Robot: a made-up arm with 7 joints.
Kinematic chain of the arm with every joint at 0, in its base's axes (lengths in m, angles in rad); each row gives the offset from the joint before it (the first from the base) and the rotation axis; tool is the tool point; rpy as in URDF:
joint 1: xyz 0 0 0.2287 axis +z
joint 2: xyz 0 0 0 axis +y
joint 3: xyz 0 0 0.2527 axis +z
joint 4: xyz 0.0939 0 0 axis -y
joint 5: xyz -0.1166 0 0.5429 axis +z
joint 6: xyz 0 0 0 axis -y
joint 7: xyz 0.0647 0 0 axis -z
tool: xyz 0 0 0 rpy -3.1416 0 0
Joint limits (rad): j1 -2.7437..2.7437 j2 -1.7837..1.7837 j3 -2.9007..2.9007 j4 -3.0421..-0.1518 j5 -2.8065..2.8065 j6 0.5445..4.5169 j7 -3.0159..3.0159
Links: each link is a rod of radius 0.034 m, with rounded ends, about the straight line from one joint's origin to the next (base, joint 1, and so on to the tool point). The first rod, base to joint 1, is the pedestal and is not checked.
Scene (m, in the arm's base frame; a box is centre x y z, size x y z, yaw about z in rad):
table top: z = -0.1
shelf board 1: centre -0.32 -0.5 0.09 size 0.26 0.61 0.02 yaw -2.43
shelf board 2: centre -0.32 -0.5 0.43 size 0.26 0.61 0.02 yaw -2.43
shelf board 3: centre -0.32 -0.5 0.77 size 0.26 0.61 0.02 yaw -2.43
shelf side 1: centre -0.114 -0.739 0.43 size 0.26 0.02 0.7 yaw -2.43
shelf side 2: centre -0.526 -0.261 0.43 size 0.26 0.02 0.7 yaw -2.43
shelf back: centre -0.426 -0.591 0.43 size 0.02 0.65 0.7 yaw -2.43
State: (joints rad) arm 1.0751 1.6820 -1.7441 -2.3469 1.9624 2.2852 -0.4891
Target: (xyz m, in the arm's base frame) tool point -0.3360 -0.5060 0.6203
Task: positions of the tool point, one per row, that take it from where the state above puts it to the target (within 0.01 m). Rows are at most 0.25 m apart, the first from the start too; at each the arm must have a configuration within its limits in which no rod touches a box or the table.
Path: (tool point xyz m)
1: 0.4051 -0.4217 0.4409
2: 0.2898 -0.5058 0.5132
3: 0.1171 -0.5652 0.5775
4: -0.1009 -0.5723 0.6173
5: -0.3360 -0.5060 0.6203

